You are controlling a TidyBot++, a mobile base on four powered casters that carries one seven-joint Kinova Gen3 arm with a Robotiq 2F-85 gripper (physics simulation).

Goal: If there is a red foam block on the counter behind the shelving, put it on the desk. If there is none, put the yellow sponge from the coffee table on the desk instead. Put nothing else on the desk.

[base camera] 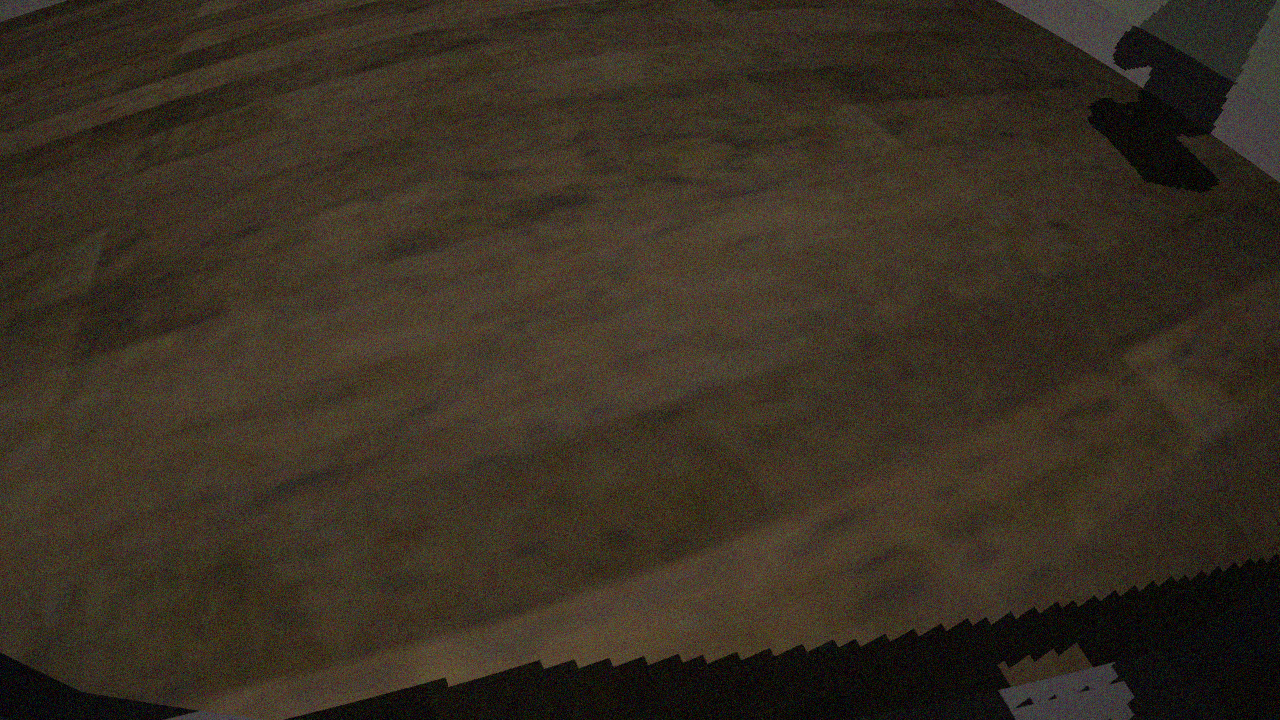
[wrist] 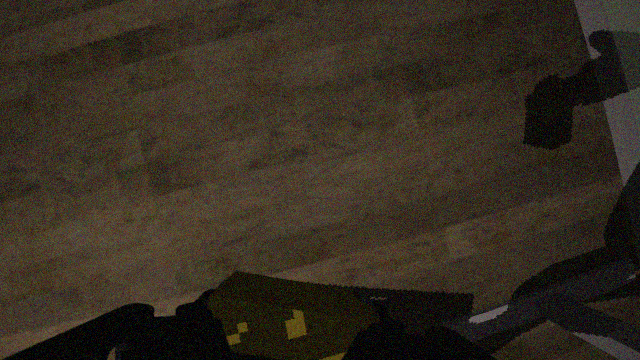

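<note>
The yellow sponge (wrist: 270, 305) shows at the bottom of the wrist view, dark in the dim light with a few bright yellow patches. My gripper (wrist: 293, 305) is shut on the yellow sponge, with a black finger on each side of it. The lower part of the sponge is cut off by the view's edge. No red foam block shows in either view. The desk, the counter, the shelving and the coffee table cannot be made out in these views.
A brown wood-plank floor (base camera: 572, 313) (wrist: 300, 150) stretches ahead. A grey-green object with a dark lower part (base camera: 1186, 80) (wrist: 607, 70) stands at the upper right, by a pale surface (base camera: 1253, 134) (wrist: 622, 135). A black shadow or dark shape lies beside it.
</note>
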